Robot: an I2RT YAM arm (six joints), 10 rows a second.
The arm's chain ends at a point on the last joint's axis. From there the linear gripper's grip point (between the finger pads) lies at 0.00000 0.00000 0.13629 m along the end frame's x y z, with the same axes.
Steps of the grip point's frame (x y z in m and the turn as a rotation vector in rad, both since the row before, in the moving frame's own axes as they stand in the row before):
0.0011, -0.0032, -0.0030, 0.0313, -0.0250, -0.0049
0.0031, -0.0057, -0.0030, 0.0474, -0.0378, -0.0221
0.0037, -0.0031, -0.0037, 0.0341, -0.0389, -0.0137
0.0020, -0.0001, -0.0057, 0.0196, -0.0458, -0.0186
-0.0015, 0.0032, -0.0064, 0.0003, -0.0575, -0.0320
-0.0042, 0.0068, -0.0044, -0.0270, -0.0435, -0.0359
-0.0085, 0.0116, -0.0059, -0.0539, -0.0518, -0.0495
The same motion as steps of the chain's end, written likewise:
0.0045, 0.0011, -0.0029, 0.0313, -0.0250, -0.0049
0.0083, 0.0007, -0.0027, 0.0474, -0.0378, -0.0221
0.0090, 0.0015, -0.0035, 0.0341, -0.0389, -0.0137
0.0083, 0.0025, -0.0055, 0.0196, -0.0458, -0.0186
0.0063, 0.0031, -0.0062, 0.0003, -0.0575, -0.0320
0.0017, 0.0030, -0.0042, -0.0270, -0.0435, -0.0359
-0.0016, 0.0041, -0.0055, -0.0539, -0.0518, -0.0495

